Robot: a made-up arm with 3 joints.
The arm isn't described. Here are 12 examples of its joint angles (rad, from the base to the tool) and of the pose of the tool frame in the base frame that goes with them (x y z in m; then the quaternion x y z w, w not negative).
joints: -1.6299 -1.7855 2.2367
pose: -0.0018 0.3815 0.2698 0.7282 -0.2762 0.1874 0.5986
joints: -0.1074 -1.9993 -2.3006
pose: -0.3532 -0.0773 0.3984 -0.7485 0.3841 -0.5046 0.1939
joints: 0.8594 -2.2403 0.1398
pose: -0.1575 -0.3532 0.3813 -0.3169 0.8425 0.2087 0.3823
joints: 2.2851 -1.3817 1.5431
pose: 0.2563 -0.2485 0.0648 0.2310 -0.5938 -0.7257 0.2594
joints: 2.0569 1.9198 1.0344
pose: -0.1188 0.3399 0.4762 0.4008 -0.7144 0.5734 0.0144
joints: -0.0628 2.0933 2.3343
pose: 0.3443 -0.0476 0.4644 -0.8065 -0.3149 0.4539 0.2109
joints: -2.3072 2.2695 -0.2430
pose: -0.2701 -0.0991 0.5723 -0.7781 -0.4650 -0.4040 0.1231
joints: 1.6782 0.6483 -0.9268
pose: 0.1209 0.3338 -0.0453 0.3071 -0.0844 0.3478 0.8818
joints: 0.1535 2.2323 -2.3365
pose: 0.3508 -0.0595 0.4732 0.8512 -0.2876 -0.3897 0.2025
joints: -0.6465 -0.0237 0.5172
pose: 0.0577 -0.1518 -0.1729 0.0065 0.0099 -0.0646 0.9978
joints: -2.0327 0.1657 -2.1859
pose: -0.1476 -0.0235 -0.1644 -0.0063 0.0825 0.8555 0.5111
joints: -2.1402 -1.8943 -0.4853
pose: 0.0889 0.4070 0.2632 0.5976 0.5494 -0.5647 0.1490
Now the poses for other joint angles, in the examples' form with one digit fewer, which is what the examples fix.
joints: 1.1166 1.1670 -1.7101
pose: 0.304 0.293 0.093 0.544 -0.086 -0.244 0.798
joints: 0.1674 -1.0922 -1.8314
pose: -0.300 -0.193 0.032 -0.437 0.281 -0.632 0.575
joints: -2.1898 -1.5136 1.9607
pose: 0.199 0.319 0.142 0.601 -0.332 -0.083 0.722
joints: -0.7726 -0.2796 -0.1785
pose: -0.077 -0.106 -0.186 0.041 0.133 -0.453 0.880
